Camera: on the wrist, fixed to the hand. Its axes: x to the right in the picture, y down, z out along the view.
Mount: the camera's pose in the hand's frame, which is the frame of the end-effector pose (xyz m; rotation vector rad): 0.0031 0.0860 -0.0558 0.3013 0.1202 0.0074
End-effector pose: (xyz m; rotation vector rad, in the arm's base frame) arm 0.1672 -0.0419 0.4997 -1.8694 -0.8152 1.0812
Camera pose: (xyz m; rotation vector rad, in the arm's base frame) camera 0.2298 -0.0972 0.4402 -1.6651 -0.5436 1.0233
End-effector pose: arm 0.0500 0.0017 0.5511 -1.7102 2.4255 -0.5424
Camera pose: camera -0.0442 0.0364 0.5724 -1.5833 2.2798 -0.9792
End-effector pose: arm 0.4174 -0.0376 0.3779 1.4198 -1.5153 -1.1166
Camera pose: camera 0.4415 -0.0462 0.4772 1.6486 -1.6499 -0.8057
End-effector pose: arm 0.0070 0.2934 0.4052 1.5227 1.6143 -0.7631
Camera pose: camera 0.0849 0.3511 0.4387 1.8158 1.6343 -0.9606
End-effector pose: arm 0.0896 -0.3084 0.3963 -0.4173 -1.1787 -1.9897
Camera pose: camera 0.1581 -0.3808 0.4206 -0.1464 -1.3693 -1.7668
